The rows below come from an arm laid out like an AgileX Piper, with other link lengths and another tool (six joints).
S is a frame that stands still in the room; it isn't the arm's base.
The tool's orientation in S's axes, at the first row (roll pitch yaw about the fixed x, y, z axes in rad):
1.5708 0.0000 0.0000
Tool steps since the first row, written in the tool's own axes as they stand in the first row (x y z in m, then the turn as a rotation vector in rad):
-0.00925 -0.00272 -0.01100 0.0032 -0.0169 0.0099
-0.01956 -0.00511 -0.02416 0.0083 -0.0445 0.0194
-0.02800 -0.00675 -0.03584 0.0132 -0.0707 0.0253
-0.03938 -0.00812 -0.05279 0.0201 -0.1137 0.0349
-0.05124 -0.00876 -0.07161 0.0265 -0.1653 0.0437
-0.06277 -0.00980 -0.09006 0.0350 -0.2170 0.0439
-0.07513 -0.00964 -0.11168 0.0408 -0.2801 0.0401
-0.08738 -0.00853 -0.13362 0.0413 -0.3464 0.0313
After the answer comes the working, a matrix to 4 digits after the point.
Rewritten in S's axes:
-0.00925 0.01100 -0.00272 0.0032 -0.0099 -0.0169
-0.01956 0.02416 -0.00511 0.0083 -0.0194 -0.0445
-0.02800 0.03584 -0.00675 0.0132 -0.0253 -0.0707
-0.03938 0.05279 -0.00812 0.0201 -0.0349 -0.1137
-0.05124 0.07161 -0.00876 0.0265 -0.0437 -0.1653
-0.06277 0.09006 -0.00980 0.0350 -0.0439 -0.2170
-0.07513 0.11168 -0.00964 0.0408 -0.0401 -0.2801
-0.08738 0.13362 -0.00853 0.0413 -0.0313 -0.3464

The tool's axes in the first row as the columns of a matrix, in S's axes (rounded; the answer above uses it unrounded):
1.0000 0.0000 0.0000
0.0000 0.0000 -1.0000
0.0000 1.0000 0.0000

